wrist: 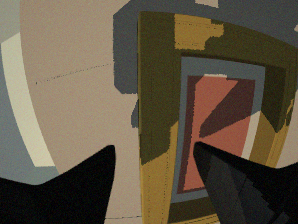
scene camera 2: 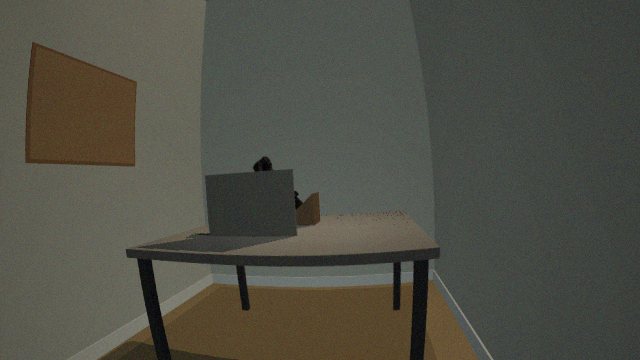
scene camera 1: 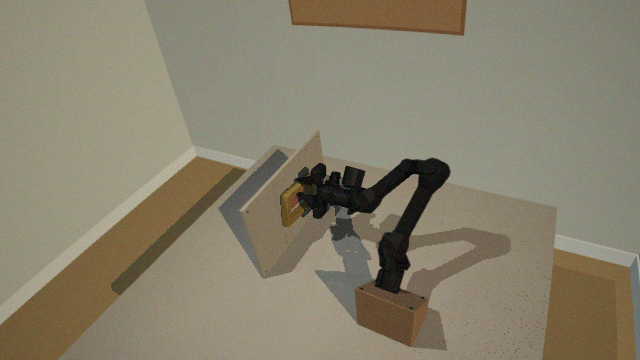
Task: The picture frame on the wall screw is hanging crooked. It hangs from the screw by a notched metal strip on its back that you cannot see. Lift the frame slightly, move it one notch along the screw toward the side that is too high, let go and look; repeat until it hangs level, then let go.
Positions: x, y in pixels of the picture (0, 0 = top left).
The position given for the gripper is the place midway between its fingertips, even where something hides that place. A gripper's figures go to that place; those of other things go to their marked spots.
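Labels:
The gripper [wrist: 155, 150] sits 10 cm from the lens, and a picture frame [wrist: 199, 79] is likewise 10 cm from the lens. A wall panel [wrist: 81, 70] lies 11 cm from the lens.

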